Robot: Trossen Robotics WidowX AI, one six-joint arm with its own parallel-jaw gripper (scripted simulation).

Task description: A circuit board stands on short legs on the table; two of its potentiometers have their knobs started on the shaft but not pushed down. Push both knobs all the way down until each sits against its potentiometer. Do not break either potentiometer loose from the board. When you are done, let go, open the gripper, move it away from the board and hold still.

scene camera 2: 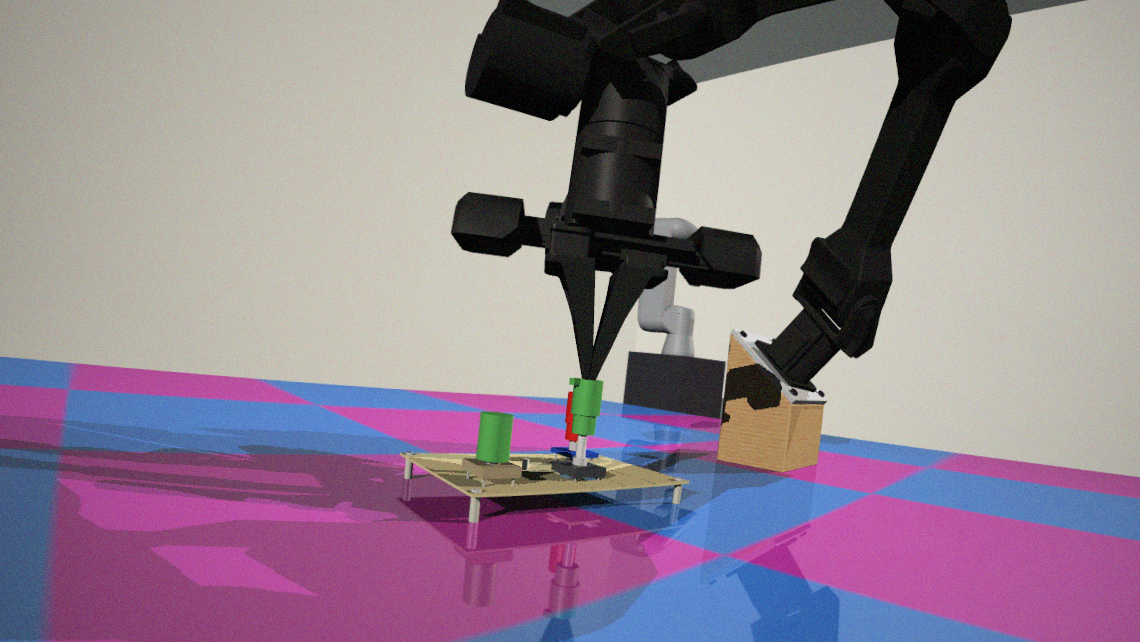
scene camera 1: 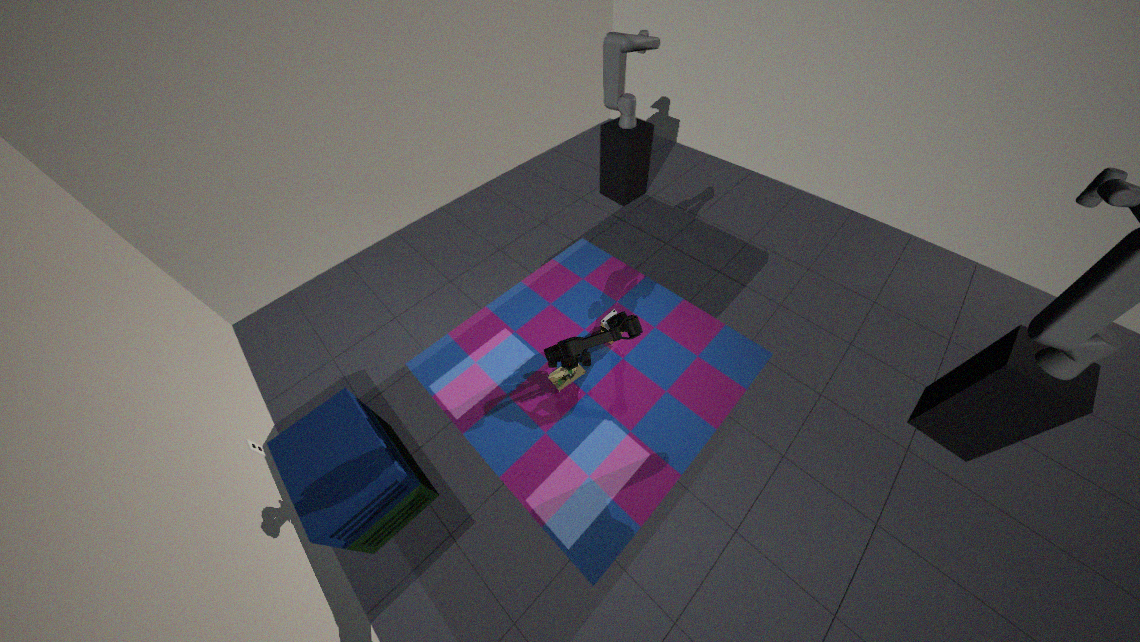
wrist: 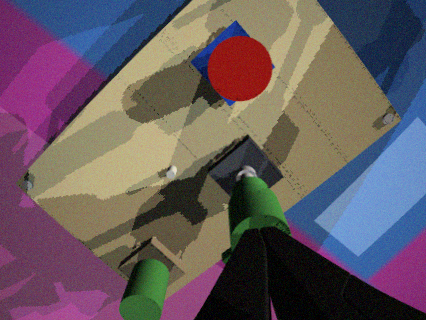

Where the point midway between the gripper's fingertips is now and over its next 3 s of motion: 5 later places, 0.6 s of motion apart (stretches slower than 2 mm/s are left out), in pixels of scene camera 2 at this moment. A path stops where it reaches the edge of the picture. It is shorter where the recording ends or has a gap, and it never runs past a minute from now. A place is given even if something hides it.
The gripper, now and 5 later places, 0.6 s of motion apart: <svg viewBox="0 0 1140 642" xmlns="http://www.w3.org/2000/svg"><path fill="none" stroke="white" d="M588 379L587 386L586 392L586 395L585 398L585 403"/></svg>
